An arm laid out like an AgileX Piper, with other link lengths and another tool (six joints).
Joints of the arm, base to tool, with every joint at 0 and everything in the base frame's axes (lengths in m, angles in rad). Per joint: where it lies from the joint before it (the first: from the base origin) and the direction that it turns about. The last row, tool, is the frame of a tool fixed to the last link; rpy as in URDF.
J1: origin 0 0 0.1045 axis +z
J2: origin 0 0 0 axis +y
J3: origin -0.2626 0 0.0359 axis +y
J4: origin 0.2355 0 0.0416 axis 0.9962 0 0.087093
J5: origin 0 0 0 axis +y
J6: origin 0.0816 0 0.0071 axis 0.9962 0 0.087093
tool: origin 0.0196 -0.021 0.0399 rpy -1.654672 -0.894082 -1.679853
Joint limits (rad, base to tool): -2.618..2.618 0..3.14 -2.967..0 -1.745..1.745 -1.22..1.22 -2.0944..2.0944
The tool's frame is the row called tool.
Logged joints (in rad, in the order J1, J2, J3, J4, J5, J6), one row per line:
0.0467 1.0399 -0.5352 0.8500 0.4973 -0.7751
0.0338 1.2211 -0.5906 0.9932 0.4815 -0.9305
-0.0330 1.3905 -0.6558 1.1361 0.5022 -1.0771
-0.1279 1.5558 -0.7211 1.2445 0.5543 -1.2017
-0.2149 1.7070 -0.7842 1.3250 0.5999 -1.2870
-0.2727 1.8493 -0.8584 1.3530 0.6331 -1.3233
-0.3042 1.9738 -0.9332 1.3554 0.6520 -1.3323
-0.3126 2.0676 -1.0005 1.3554 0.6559 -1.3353
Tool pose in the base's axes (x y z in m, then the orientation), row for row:
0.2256 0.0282 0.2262 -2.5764 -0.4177 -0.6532
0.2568 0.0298 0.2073 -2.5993 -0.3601 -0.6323
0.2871 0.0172 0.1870 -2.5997 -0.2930 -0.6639
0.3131 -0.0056 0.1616 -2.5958 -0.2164 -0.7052
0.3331 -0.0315 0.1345 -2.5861 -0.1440 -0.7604
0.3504 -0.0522 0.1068 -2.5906 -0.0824 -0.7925
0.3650 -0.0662 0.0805 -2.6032 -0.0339 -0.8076
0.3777 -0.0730 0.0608 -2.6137 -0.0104 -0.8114
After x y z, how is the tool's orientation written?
As angles about the fixed x, y, z axes (roll, pitch, yaw), in radians.
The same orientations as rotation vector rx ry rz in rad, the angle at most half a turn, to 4 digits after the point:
-2.5467 0.6915 -0.7741
-2.5645 0.6976 -0.6886
-2.5485 0.7632 -0.6114
-2.5186 0.8408 -0.5271
-2.4728 0.9298 -0.4564
-2.4452 0.9897 -0.3881
-2.4330 1.0261 -0.3274
-2.4319 1.0405 -0.2948

